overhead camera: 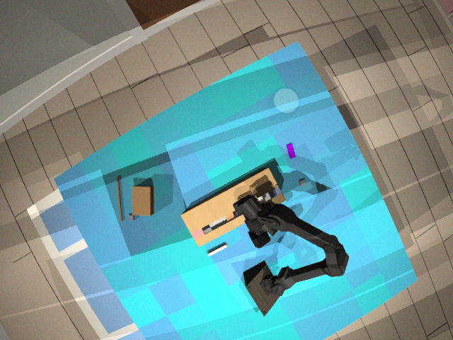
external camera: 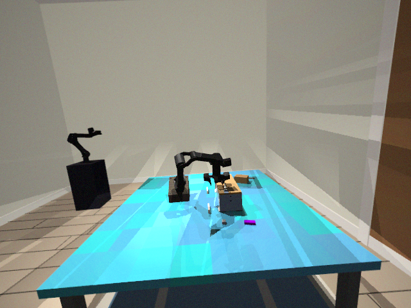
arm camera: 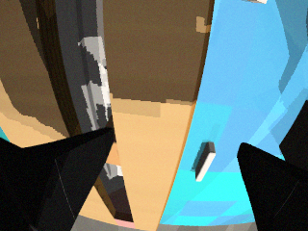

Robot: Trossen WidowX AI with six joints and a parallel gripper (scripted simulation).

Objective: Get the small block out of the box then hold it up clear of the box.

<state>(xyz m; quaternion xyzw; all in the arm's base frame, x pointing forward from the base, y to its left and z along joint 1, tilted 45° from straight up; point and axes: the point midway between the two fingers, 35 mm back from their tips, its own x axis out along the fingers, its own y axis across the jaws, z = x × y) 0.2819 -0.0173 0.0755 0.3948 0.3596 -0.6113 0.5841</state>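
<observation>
Now: gripper tip 30 mm short of the long tan-topped box and 50 mm above it. Also, from my gripper tip: brown block: 50 mm ahead, 30 mm to the left, 30 mm below; then purple piece: 130 mm ahead, 320 mm to the right, 110 mm below; then small tan box: 280 mm ahead, 320 mm to the left, 80 mm below.
</observation>
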